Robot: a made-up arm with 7 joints. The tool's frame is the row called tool. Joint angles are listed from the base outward. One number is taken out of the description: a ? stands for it. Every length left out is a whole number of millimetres.
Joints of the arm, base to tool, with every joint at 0 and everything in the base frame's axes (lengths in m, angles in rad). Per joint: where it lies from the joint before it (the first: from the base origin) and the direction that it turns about. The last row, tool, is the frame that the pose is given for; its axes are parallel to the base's.
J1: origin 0 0 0.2 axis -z
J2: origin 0.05 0.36 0 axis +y
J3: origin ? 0 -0.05 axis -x
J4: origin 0 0.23 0.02 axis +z
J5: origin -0.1 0.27 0 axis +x
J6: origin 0 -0.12 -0.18 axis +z
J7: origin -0.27 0.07 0 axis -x
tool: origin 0 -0.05 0.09
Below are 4 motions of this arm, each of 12 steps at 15 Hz.
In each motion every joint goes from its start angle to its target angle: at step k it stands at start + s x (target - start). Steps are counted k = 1, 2, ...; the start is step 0. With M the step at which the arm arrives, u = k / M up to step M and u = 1 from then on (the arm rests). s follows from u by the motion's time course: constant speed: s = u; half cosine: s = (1 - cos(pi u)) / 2; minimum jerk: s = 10 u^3 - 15 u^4 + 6 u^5.
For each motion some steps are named. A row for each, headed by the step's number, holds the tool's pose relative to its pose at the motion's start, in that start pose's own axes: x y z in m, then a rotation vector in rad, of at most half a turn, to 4 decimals.
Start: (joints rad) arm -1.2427 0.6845 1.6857 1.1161 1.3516 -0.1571 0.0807
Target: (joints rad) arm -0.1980 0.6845 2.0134 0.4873 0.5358 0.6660 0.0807
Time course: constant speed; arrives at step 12
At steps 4, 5, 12:
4: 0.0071 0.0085 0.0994 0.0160 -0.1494 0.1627
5: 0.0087 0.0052 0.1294 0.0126 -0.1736 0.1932
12: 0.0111 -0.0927 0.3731 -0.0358 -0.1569 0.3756

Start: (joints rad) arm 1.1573 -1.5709 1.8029 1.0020 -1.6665 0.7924 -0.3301
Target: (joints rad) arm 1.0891 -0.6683 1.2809 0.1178 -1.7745 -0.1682 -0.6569
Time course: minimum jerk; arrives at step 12
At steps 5, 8, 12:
5: -0.0795 0.1767 -0.0412 0.1700 -0.2151 -0.4694
8: -0.1345 0.3370 -0.1329 0.4667 -0.5516 -0.9085
12: -0.1531 0.3804 -0.1847 0.6231 -0.7024 -1.0489

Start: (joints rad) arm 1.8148 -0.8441 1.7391 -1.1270 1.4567 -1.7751 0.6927
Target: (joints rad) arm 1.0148 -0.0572 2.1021 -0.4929 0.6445 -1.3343 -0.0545
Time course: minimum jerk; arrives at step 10
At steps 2, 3, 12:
2: -0.0060 -0.0460 -0.0018 -0.0286 -0.0418 0.0201
3: -0.0097 -0.1348 0.0032 -0.0756 -0.1184 0.0810
12: 0.4790 -0.6376 0.2874 0.0311 -0.4298 1.3896

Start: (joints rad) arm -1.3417 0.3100 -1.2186 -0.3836 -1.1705 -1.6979 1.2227
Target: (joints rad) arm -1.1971 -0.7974 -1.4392 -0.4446 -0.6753 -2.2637 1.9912
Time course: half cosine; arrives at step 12
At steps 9, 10, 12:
9: 0.1605 0.0006 -0.0619 -0.0590 0.1920 0.9218
10: 0.1687 0.0113 -0.0696 -0.0759 0.1450 1.0053
12: 0.1741 0.0213 -0.0757 -0.0913 0.0971 1.0712

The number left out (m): -0.07
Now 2 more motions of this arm.
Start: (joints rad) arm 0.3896 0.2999 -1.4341 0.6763 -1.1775 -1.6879 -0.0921
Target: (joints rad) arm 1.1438 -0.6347 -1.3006 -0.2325 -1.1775 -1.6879 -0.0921
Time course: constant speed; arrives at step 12
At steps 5, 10, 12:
5: -0.0354 0.0991 -0.0987 0.1027 -0.2098 -0.2935
10: -0.0199 0.2341 -0.2227 0.2100 -0.4114 -0.6340
12: 0.0077 0.2957 -0.2724 0.2579 -0.4842 -0.7808

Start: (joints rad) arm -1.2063 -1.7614 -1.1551 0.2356 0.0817 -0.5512 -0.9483
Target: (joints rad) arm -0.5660 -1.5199 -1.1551 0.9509 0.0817 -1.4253 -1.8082
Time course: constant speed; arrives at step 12
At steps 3, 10, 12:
3: 0.0038 -0.0965 0.0395 0.0433 -0.0798 -0.0468
10: 0.0430 -0.2917 0.1787 0.1419 -0.3216 -0.0214
12: 0.0635 -0.3374 0.2296 0.1693 -0.3907 0.0250

